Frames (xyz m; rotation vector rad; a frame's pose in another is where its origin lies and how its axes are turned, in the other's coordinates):
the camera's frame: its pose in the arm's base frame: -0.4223 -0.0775 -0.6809 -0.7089 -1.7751 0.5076
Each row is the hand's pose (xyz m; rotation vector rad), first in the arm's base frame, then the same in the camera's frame.
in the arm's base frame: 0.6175 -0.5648 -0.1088 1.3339 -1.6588 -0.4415
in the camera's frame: -0.1606 -0.5055 -1.1682 0.3728 -0.2005 -1.9040
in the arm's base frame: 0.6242 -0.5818 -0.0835 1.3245 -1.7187 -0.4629
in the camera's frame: -0.1561 -0.5330 -1.1823 0.3254 -0.2495 -1.8976
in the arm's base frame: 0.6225 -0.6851 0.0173 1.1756 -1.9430 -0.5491
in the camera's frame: -0.1563 -0.6742 -1.2121 0.1055 -0.3733 -1.8031
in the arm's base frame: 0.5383 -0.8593 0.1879 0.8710 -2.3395 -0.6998
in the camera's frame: -0.1386 -0.9301 -1.1851 -0.2777 -0.6042 -1.5997
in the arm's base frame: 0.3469 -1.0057 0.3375 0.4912 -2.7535 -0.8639
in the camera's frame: -0.0934 -1.1750 -1.0493 -0.6751 -0.8684 -1.3404
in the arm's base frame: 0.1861 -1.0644 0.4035 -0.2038 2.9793 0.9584
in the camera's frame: -0.0528 -1.2950 -0.9166 -0.9127 -1.0244 -1.1483
